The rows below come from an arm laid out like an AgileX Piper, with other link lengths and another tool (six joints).
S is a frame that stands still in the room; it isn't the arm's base.
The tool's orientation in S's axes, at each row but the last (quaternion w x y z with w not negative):
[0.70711 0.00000 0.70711 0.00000]
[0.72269 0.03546 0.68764 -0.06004]
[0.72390 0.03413 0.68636 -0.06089]
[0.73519 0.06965 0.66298 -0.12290]
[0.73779 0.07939 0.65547 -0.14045]
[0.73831 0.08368 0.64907 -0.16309]
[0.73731 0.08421 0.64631 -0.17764]
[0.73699 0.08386 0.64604 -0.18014]
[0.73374 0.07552 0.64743 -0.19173]
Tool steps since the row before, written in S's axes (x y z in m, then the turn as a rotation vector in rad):
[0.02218 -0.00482 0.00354 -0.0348 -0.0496 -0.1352]
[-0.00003 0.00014 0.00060 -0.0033 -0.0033 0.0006]
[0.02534 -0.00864 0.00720 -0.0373 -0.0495 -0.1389]
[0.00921 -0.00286 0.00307 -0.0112 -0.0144 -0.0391]
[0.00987 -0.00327 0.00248 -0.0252 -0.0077 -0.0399]
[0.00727 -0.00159 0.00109 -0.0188 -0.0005 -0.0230]
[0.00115 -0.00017 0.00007 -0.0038 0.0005 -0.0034]
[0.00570 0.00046 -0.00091 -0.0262 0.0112 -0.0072]
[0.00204 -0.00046 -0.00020 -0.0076 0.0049 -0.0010]
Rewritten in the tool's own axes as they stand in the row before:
[-0.00354 -0.00482 0.02218 0.1352 -0.0496 -0.0348]
[-0.00061 0.00012 -0.00002 -0.0006 -0.0037 -0.0028]
[-0.00555 -0.00538 0.02662 0.1388 -0.0493 -0.0380]
[-0.00196 -0.00042 0.00992 0.0390 -0.0145 -0.0113]
[-0.00112 -0.00019 0.01063 0.0377 -0.0125 -0.0266]
[-0.00011 0.00096 0.00746 0.0208 -0.0050 -0.0206]
[0.00007 0.00026 0.00113 0.0029 -0.0006 -0.0042]
[0.00139 0.00265 0.00495 0.0027 0.0013 -0.0292]
[0.00046 0.00038 0.00201 -0.0006 0.0017 -0.0089]

